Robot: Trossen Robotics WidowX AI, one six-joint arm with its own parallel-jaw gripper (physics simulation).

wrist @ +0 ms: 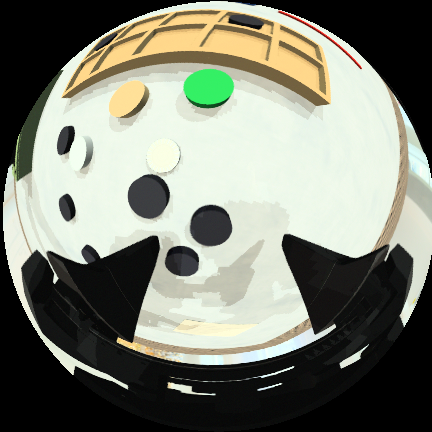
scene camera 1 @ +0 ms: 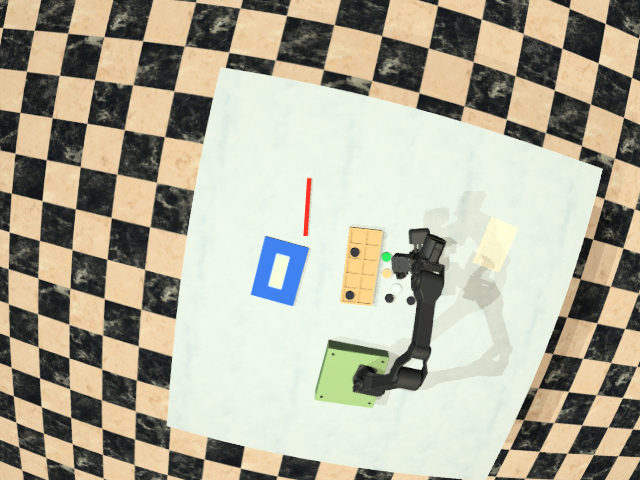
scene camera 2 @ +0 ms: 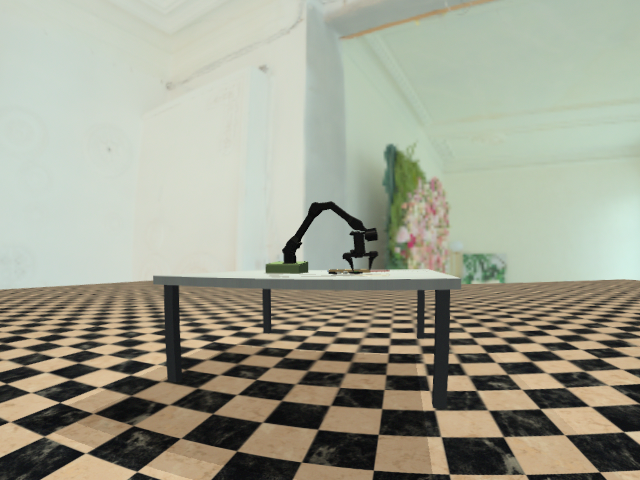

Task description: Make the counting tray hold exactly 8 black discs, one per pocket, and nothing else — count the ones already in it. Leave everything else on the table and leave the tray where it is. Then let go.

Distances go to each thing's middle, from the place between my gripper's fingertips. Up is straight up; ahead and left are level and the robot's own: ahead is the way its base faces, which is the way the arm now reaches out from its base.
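Measured from my hand, the tan counting tray (scene camera 1: pixel 359 276) is 10 mm below, 110 mm behind and 150 mm to the left. The green disc (wrist: pixel 206 88) is likewise 10 mm below my hand, and I find it 80 mm to the left of my hand and 50 mm behind it. As for the tan disc (wrist: pixel 128 99), it sits 10 mm below my hand, 100 mm behind it and 60 mm to the left of it.
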